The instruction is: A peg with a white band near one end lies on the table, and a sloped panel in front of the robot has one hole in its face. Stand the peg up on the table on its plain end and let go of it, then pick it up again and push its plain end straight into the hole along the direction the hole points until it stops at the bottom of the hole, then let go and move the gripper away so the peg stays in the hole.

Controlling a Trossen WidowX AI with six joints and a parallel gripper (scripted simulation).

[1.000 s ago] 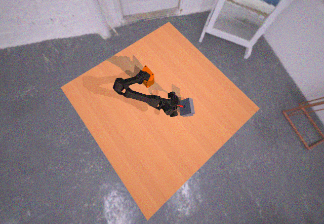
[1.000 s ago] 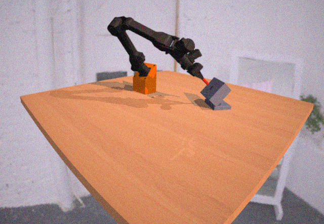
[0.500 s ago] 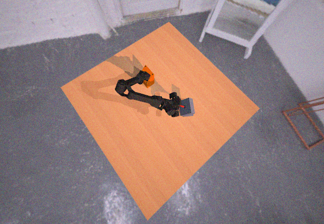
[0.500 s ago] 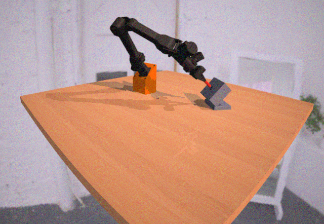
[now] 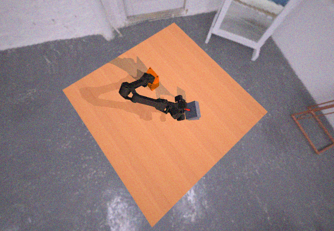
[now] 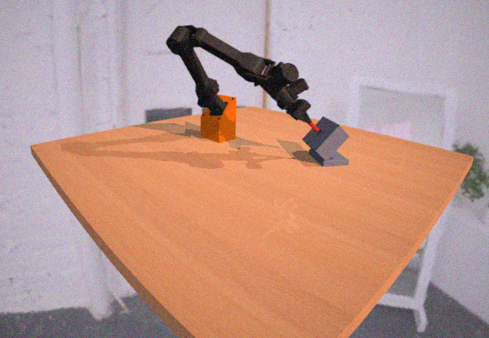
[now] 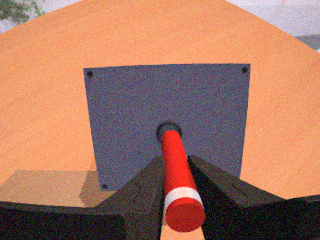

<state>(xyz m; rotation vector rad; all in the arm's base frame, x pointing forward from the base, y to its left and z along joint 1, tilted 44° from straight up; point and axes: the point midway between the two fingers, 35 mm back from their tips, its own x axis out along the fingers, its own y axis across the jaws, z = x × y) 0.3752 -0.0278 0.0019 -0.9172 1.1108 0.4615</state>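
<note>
Now: gripper tip 40 mm short of the sloped panel, 40 mm to the right of it and 50 mm above it. From my gripper tip the other things lie so: peg: 10 mm behind, 10 mm to the right, 10 mm above; then grey foot: 50 mm ahead, 60 mm to the left, 120 mm below.
</note>
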